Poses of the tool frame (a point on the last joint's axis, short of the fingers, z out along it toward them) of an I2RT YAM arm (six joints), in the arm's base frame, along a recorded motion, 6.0 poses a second.
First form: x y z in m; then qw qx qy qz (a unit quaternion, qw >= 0).
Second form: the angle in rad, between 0 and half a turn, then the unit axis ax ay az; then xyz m. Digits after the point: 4 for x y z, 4 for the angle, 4 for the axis.
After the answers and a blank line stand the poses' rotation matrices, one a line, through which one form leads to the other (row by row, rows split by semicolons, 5 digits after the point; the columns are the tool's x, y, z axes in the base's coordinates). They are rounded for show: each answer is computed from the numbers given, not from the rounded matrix.
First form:
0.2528 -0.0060 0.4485 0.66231 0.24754 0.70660 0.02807
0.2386 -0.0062 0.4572 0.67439 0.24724 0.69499 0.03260
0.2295 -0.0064 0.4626 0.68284 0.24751 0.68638 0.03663
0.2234 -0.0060 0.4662 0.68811 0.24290 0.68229 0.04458
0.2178 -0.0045 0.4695 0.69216 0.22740 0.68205 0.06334
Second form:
1.6938 0.3304 0.9431 0.0375 0.2528 -0.0060 0.4485
1.6613 0.3348 0.9412 0.0442 0.2386 -0.0062 0.4572
1.6383 0.3388 0.9395 0.0501 0.2295 -0.0064 0.4626
1.6238 0.3348 0.9403 0.0614 0.2234 -0.0060 0.4662
1.6126 0.3151 0.9450 0.0878 0.2178 -0.0045 0.4695

-0.00014 0.31264 0.94987; 0.38700 0.87587 -0.28823; -0.92208 0.36756 -0.12112
0.03186 0.29969 0.95351; 0.38763 0.87562 -0.28816; -0.92127 0.37878 -0.08827
0.05507 0.28975 0.95552; 0.38980 0.87479 -0.28774; -0.91925 0.38831 -0.06477
0.06499 0.27010 0.96064; 0.39281 0.87802 -0.27345; -0.91732 0.39512 -0.04904
0.06159 0.22251 0.97298; 0.39788 0.88855 -0.22839; -0.91537 0.40120 -0.03381

